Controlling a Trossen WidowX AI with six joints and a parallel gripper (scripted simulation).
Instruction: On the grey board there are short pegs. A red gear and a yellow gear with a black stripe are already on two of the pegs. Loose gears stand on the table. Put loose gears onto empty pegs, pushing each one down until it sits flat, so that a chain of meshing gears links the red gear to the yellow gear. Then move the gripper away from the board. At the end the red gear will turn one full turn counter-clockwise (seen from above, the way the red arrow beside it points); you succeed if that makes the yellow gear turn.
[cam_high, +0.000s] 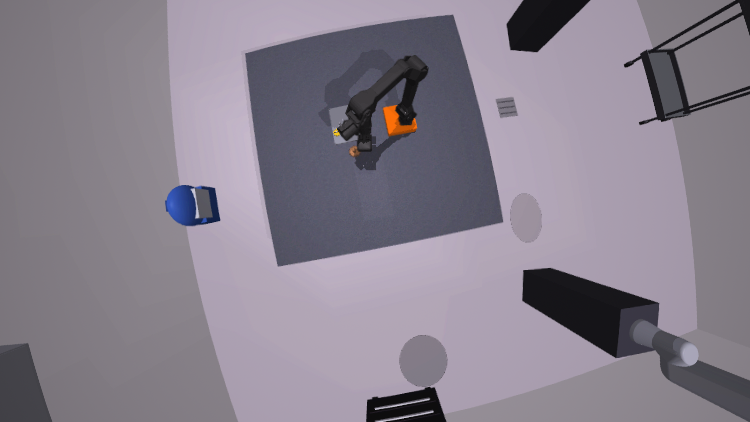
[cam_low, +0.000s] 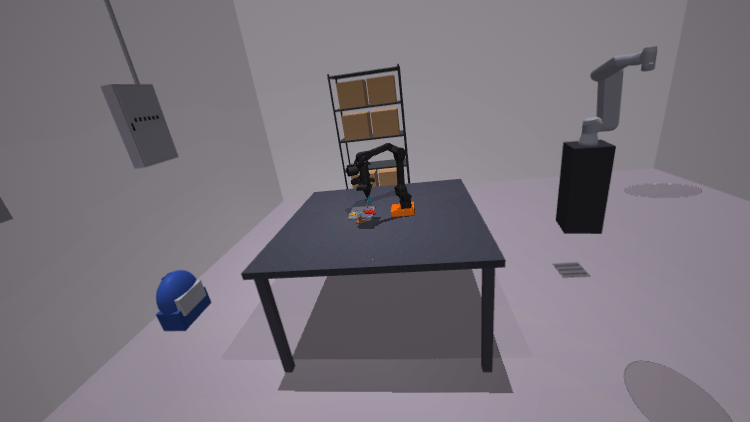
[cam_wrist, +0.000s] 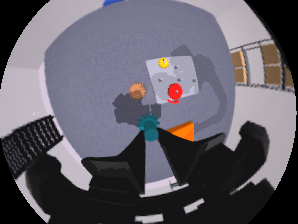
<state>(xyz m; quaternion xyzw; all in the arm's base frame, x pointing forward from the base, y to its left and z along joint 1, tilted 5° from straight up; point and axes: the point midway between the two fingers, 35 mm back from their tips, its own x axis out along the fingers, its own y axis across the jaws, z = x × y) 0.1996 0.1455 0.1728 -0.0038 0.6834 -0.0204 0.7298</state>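
The red gear is 150 mm below my gripper tip, 130 mm to the right of it and 50 mm ahead of it. The rest, counted from my gripper tip: yellow gear 160 mm ahead, 150 mm below, 90 mm to the right; teal gear 10 mm below; brown gear 150 mm below, 70 mm ahead, 20 mm to the left.
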